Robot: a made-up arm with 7 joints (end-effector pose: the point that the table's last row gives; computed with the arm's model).
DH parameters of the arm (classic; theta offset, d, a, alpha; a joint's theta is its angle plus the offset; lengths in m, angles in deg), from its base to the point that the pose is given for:
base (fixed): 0 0 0 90
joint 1: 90 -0.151 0 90
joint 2: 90 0 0 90
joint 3: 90 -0.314 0 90
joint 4: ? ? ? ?
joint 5: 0 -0.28 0 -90
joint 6: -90 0 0 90
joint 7: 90 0 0 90
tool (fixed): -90 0 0 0
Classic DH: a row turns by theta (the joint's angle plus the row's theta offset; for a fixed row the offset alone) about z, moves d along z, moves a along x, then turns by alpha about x.
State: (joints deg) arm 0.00 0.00 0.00 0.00 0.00 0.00 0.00
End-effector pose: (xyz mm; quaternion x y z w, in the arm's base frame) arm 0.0 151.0 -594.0 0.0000 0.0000 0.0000 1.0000
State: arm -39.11 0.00 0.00 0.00 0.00 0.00 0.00
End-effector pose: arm -374.7 151.0 -460.9 0.0000 0.3347 0.0000 0.9423
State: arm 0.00 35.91 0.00 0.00 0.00 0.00 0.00
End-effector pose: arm 0.0 499.4 -481.1 0.3083 0.0000 0.0000 0.9513
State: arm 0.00 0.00 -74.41 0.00 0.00 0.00 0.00
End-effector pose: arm 0.0 151.0 -594.0 0.0000 0.0000 -0.6047 0.7965
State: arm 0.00 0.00 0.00 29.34 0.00 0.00 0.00
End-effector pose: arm 137.2 151.0 -558.1 0.0000 -0.2533 0.0000 0.9674
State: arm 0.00 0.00 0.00 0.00 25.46 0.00 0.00
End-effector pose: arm 0.0 151.0 -594.0 0.0000 0.0000 0.2204 0.9754
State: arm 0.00 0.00 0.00 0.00 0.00 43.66 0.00
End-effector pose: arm 0.0 151.0 -594.0 0.0000 0.3719 0.0000 0.9283
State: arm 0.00 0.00 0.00 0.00 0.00 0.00 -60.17
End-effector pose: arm 0.0 151.0 -594.0 0.5013 0.0000 0.0000 0.8653
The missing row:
joint 4: 0 0 0 -90
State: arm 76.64 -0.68 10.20 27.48 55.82 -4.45 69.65
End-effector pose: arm 576.8 167.2 -6.3 -0.5940 -0.7812 -0.0908 0.1694
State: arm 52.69 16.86 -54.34 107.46 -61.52 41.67 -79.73
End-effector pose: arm 319.5 10.0 -47.7 -0.5447 0.7966 -0.2134 0.1519
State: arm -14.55 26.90 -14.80 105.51 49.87 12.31 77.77
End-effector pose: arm 191.1 197.7 -302.1 -0.7222 -0.4246 -0.3085 0.4505
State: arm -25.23 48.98 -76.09 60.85 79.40 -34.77 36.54
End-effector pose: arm -149.2 335.0 -454.5 -0.3932 -0.1891 -0.0334 0.8992
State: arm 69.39 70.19 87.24 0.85 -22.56 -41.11 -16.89
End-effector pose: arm 184.8 711.2 -69.3 0.3856 -0.6548 0.6451 0.0807
